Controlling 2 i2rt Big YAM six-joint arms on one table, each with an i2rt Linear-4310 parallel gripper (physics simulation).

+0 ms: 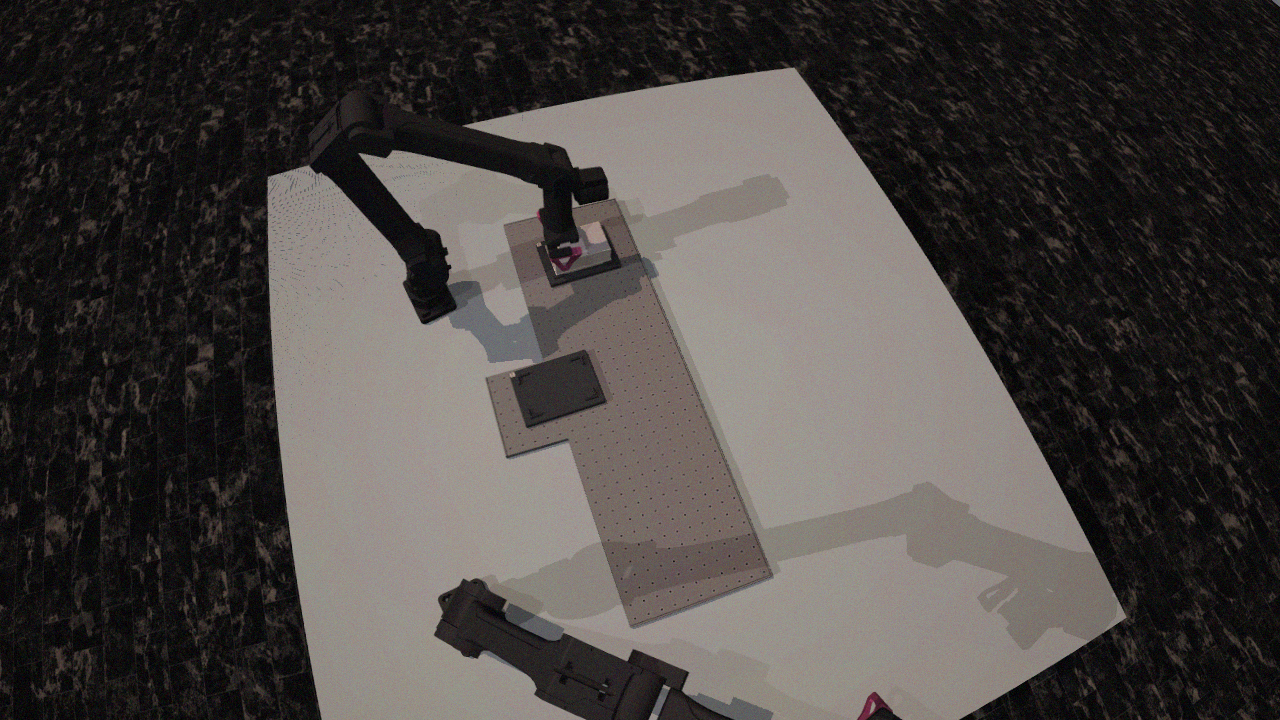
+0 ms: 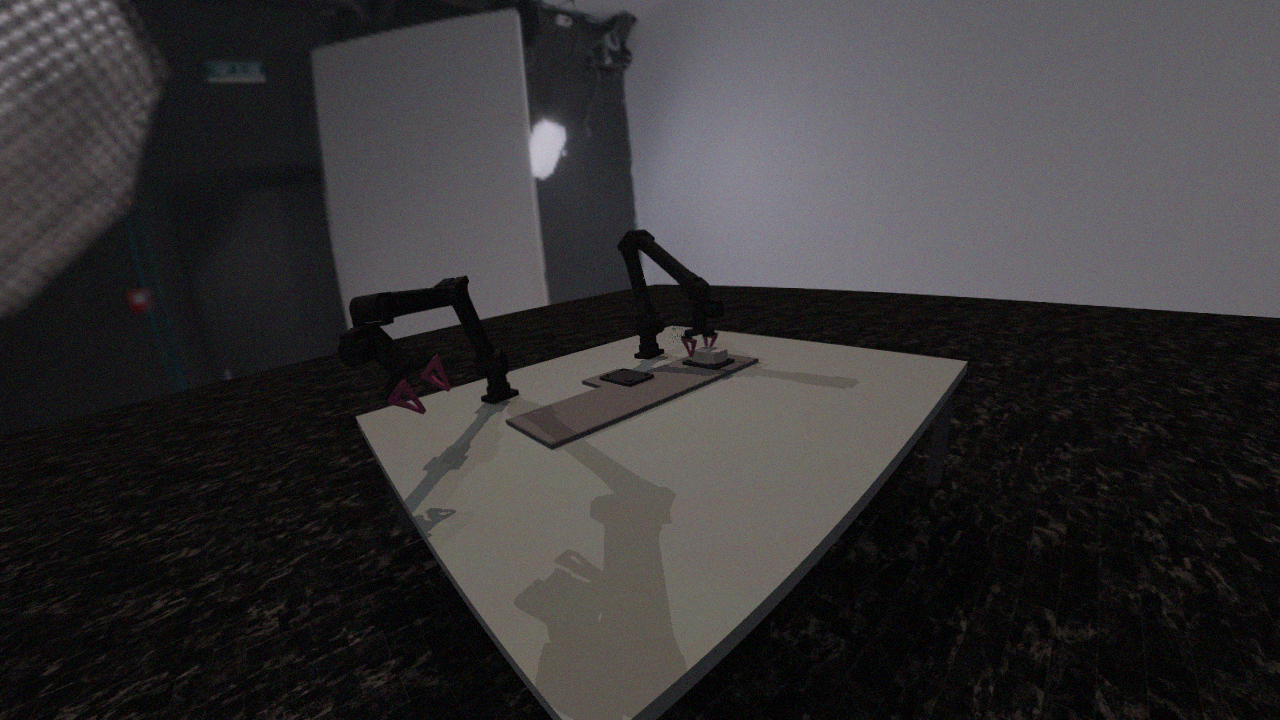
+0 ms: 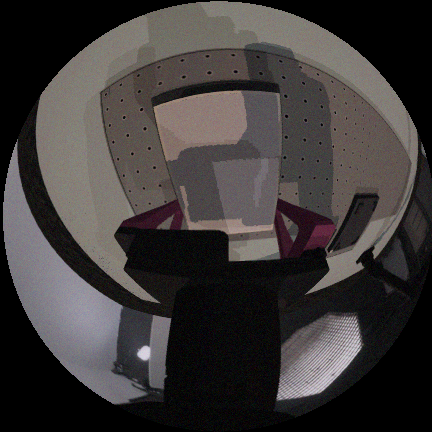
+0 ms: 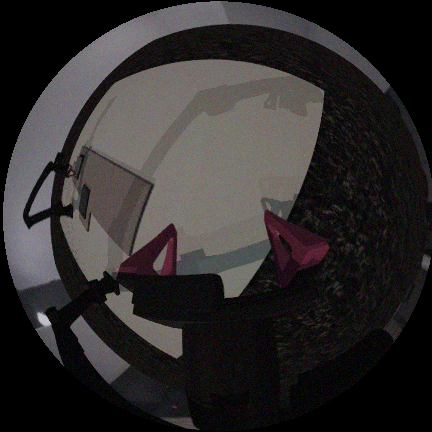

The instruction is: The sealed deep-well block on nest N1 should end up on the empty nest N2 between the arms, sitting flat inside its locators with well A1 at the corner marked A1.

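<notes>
The sealed deep-well block (image 1: 596,240) (image 2: 713,356) (image 3: 201,120), pale with a smooth top, sits on dark nest N1 (image 1: 590,270) (image 3: 213,86) at the far end of the perforated board (image 1: 662,465) (image 2: 582,410) (image 3: 132,132). My left gripper (image 1: 565,257) (image 2: 699,342) (image 3: 227,201) is open, low over the block, with one magenta finger on each side of its near end. Empty dark nest N2 (image 1: 557,386) (image 2: 625,376) (image 3: 353,227) (image 4: 84,201) lies mid-board. My right gripper (image 1: 877,707) (image 2: 419,385) (image 4: 218,221) is open and empty, off beyond the table's edge.
The white table (image 1: 850,357) (image 2: 716,465) carries only the board and the two arm bases. Dark speckled floor surrounds it. The right arm's links (image 1: 573,672) lie along the near table edge.
</notes>
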